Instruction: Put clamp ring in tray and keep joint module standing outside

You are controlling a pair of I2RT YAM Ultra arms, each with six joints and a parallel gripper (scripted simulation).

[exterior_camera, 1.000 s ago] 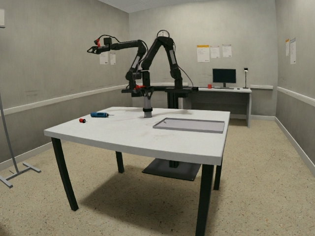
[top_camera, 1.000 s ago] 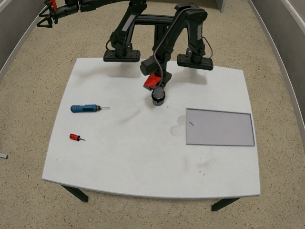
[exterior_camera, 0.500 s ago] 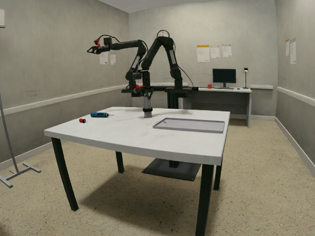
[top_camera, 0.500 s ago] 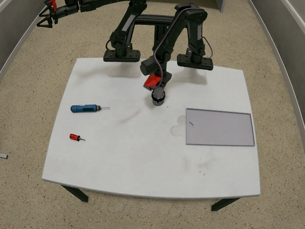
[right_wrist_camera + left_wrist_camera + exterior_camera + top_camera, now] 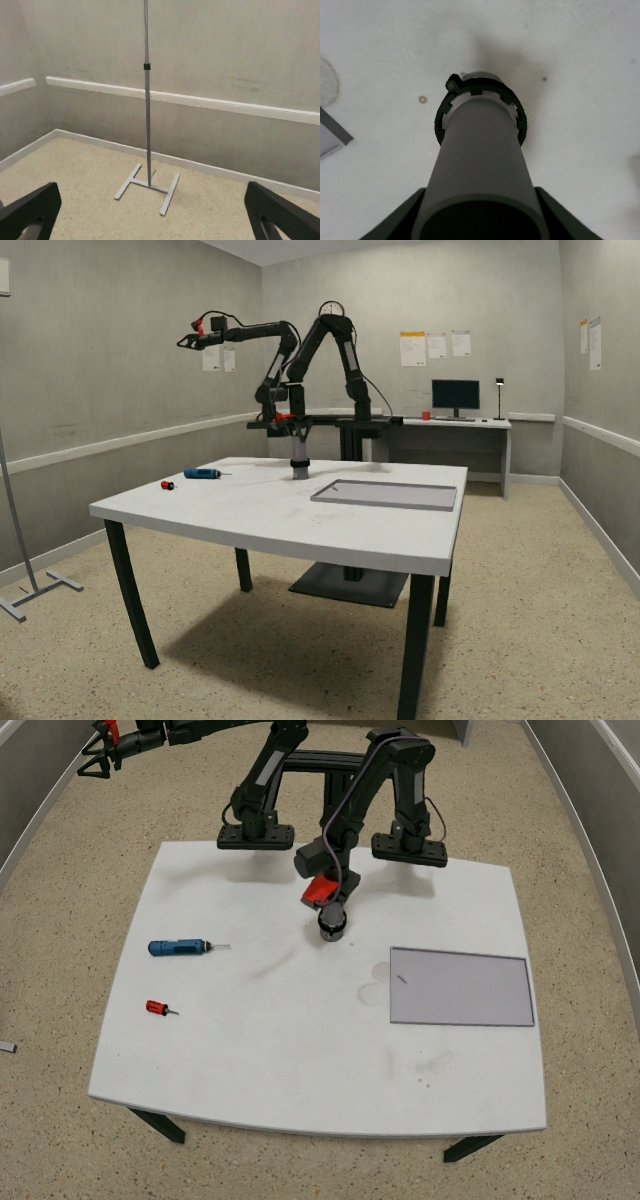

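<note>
My left gripper is now 4 cm above the grey link tube and 1 cm to the right of it. Round my left hand: grey joint module (12 cm below); small grey pin (19 cm to the left, 14 cm below, 12 cm ahead); black clamp ring (8 cm below).
</note>
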